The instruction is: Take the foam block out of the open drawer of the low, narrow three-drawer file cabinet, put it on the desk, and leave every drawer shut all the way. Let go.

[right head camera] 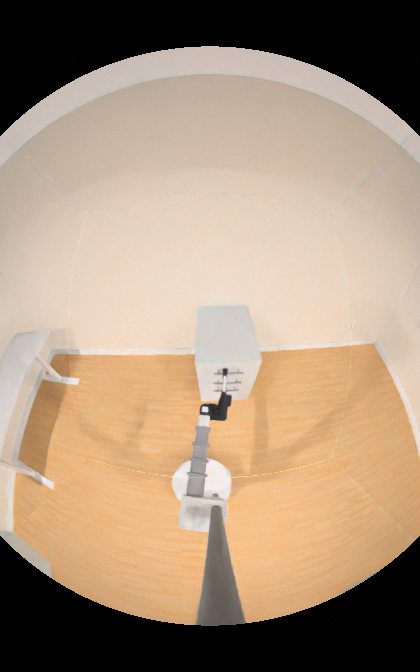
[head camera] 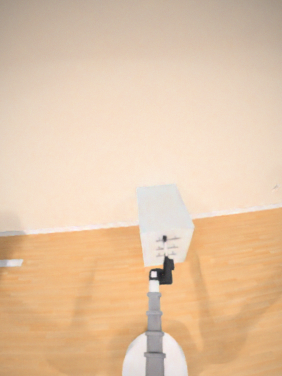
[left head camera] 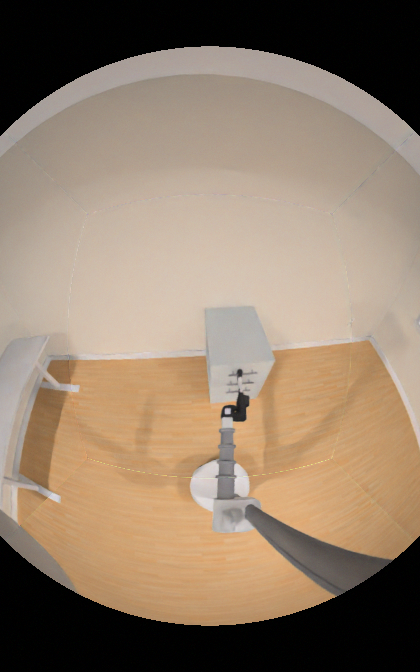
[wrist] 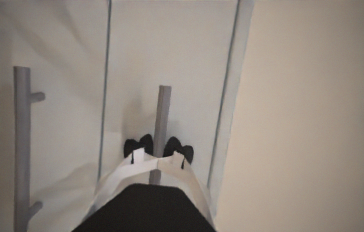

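Note:
The low file cabinet is pale grey and stands against the wall, with three bar handles on its front. No drawer visibly sticks out in the head views. My gripper is at the top drawer, its black fingertips closed on either side of the grey top handle. The handle of the drawer below shows at the left of the wrist view. The foam block does not show in any view. A white desk is at the far left.
The desk's leg feet rest on the wood floor at the left. The wall is directly behind the cabinet. My white round base is in front of the cabinet, with the arm stretched towards it.

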